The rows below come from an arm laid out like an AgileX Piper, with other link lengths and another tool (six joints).
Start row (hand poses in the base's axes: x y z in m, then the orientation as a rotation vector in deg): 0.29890, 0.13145, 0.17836, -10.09, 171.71, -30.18
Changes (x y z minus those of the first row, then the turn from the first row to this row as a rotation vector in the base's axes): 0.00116, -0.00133, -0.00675, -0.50, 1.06, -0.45; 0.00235, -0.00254, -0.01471, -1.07, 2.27, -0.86; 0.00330, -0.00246, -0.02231, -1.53, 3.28, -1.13; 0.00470, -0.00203, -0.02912, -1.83, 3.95, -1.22; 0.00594, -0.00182, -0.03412, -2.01, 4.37, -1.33; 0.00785, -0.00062, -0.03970, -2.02, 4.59, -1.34; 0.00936, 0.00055, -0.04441, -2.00, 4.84, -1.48; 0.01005, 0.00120, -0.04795, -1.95, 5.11, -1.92; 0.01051, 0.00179, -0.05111, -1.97, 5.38, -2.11; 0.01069, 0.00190, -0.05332, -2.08, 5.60, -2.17; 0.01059, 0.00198, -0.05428, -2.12, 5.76, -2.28; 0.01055, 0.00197, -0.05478, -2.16, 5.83, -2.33; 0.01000, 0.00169, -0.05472, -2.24, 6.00, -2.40; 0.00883, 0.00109, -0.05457, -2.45, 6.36, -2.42; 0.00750, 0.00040, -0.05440, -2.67, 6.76, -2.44
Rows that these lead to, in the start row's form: 0.30006, 0.13012, 0.17161, -9.79, 172.74, -31.06; 0.30125, 0.12891, 0.16365, -9.60, 173.89, -32.05; 0.30220, 0.12899, 0.15605, -9.54, 174.83, -32.86; 0.30360, 0.12942, 0.14924, -9.64, 175.43, -33.39; 0.30484, 0.12963, 0.14424, -9.62, 175.82, -33.71; 0.30675, 0.13083, 0.13866, -9.68, 176.03, -33.74; 0.30826, 0.13200, 0.13395, -9.54, 176.31, -33.75; 0.30895, 0.13265, 0.13041, 8.94, -176.49, 33.70; 0.30941, 0.13324, 0.12725, 8.70, -176.20, 33.66; 0.30959, 0.13335, 0.12504, 8.67, -175.94, 33.77; 0.30949, 0.13343, 0.12408, 8.53, -175.76, 33.78; 0.30945, 0.13342, 0.12358, 8.48, -175.68, 33.83; 0.30890, 0.13314, 0.12364, 8.41, -175.48, 33.90; 0.30773, 0.13254, 0.12379, 8.47, -175.06, 34.12; 0.30640, 0.13185, 0.12396, 8.54, -174.59, 34.33
